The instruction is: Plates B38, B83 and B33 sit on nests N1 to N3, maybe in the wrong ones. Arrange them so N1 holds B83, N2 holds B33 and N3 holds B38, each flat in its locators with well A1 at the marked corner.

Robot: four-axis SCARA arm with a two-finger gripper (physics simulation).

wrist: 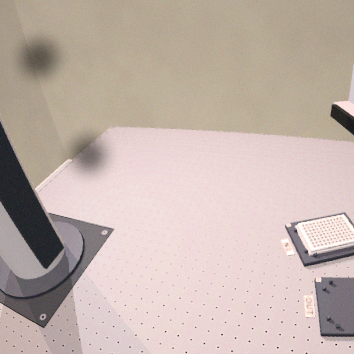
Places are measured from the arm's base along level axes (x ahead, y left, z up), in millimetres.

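Pixels of known places: gripper, fingertip midpoint: (151,111); arm's base at its link origin: (40,259).
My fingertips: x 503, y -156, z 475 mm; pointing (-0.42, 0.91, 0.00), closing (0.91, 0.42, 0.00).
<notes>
For each thing: its top centre in the pictures, then the offset to it from my fingertips. "spot": a spot on its surface instead. Level surfaces: height alone.
- white well plate at its top centre: (328,230) 163 mm ahead, 391 mm left, 436 mm down
- small tag at a spot on its surface: (287,246) spot: 76 mm ahead, 349 mm left, 461 mm down
- bolted dark base plate at a spot on its surface: (94,239) spot: 385 mm back, 256 mm left, 463 mm down
- table at its surface level: 462 mm down
A white well plate (327,233) lies on a dark nest (309,261) at the right edge, and looks flat. No plate name is readable on it, and its well A1 cannot be told. The nest has a pale mark at its upper left corner and a small tag (287,246) beside it, too small to read surely. Part of what looks like my gripper, a pale piece with a dark end, shows at the upper right edge, well above the table. It is open; the space between its fingertips is outside the view. The other plates and nests do not show clearly.
A dark nest (337,307) with small locator pins and no plate on its visible part is at the lower right, beside a tag (309,306) reading OUT. A thick column (30,225) stands on a bolted dark base plate (94,239) at the left. The table (190,200) is perforated.
</notes>
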